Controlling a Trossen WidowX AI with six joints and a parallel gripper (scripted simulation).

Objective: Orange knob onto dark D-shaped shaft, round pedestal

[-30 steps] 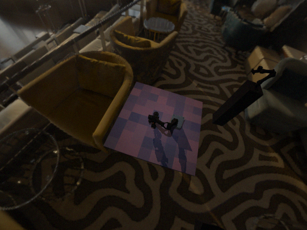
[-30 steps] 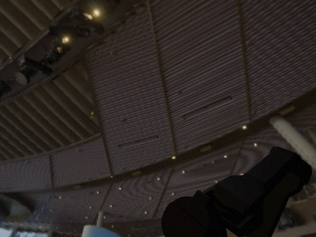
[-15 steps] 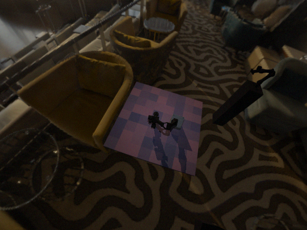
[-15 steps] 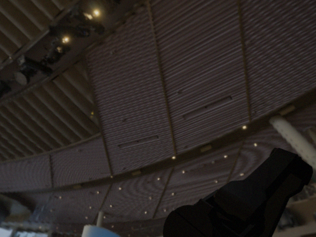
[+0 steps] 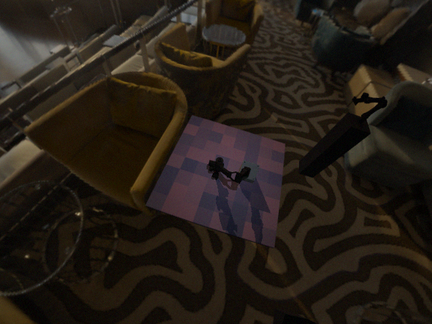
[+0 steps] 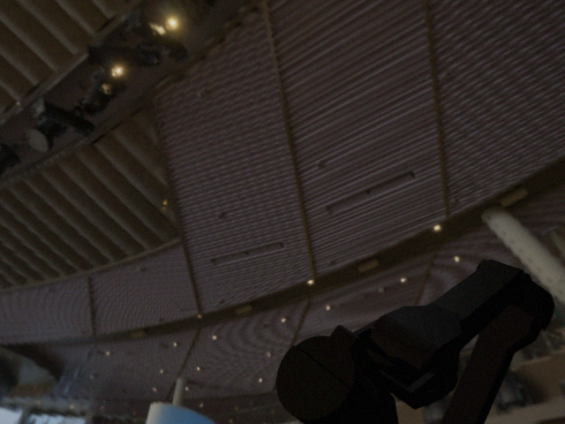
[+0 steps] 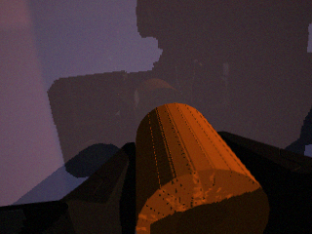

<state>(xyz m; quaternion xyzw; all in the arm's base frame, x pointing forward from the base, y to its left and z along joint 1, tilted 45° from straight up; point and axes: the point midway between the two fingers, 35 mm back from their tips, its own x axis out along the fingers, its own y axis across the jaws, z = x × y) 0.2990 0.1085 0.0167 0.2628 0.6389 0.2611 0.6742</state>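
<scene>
Right now the dark round pedestal is 180 mm to the right of my gripper tip. From my gripper tip the other things lie so: orange knob (20 mm above).
</scene>
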